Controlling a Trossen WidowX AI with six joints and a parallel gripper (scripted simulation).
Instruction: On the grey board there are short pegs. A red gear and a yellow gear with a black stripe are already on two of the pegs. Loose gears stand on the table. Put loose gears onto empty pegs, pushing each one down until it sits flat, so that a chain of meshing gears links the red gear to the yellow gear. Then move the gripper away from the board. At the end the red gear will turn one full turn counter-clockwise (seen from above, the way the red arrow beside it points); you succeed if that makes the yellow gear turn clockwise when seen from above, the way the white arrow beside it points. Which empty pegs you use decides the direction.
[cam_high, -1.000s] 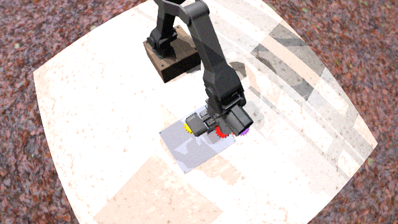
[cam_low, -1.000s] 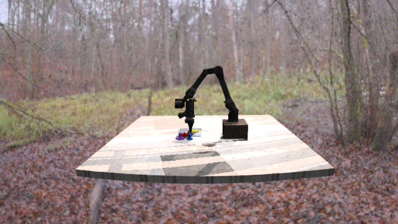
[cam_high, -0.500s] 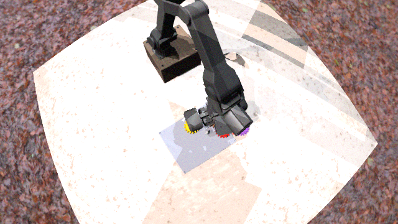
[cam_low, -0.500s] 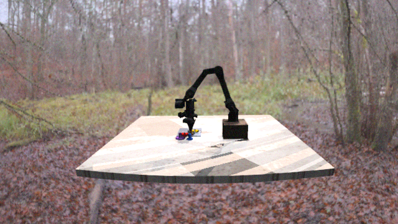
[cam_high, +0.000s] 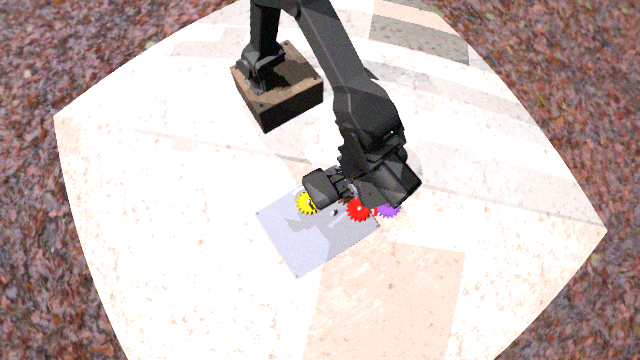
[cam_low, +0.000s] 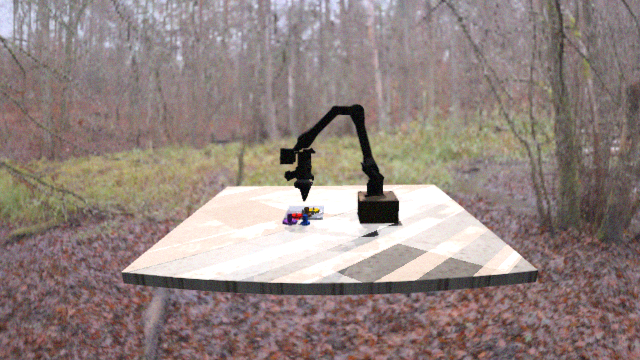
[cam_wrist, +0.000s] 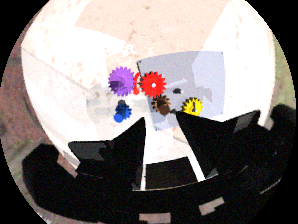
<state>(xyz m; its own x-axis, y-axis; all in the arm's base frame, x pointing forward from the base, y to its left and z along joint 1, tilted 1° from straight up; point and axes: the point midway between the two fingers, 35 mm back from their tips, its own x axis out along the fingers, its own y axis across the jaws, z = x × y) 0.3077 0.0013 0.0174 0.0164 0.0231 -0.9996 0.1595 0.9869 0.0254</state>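
My gripper tip is 8 cm to the right of the small blue gear and 7 cm above it. From my gripper tip the other things lie so: small brown gear (1 cm behind, 1 cm to the right, 6 cm below); red gear (4 cm ahead, 1 cm to the right, 7 cm below); purple gear (7 cm ahead, 5 cm to the left, 7 cm below).
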